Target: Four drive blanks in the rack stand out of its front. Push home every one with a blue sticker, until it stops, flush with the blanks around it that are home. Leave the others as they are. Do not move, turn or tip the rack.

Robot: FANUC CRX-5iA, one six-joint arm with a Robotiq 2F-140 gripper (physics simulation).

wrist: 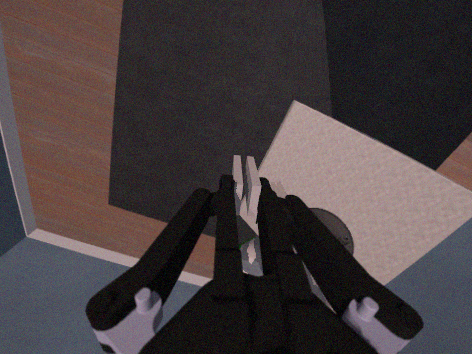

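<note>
My gripper is shut, its two pale fingertip pads almost together with a thin slit between them and no object held. It is at the lower middle of the wrist view, over the edge between a dark grey surface and a pale slab. No drive blank, blue sticker or rack front can be made out in this view. I cannot tell whether the pale slab or the dark surfaces belong to the rack.
The pale, finely textured slab lies at an angle on the right, beside a dark round part. A dark grey rectangle spans the upper middle, with a blacker area right of it. The wooden table has a pale edge.
</note>
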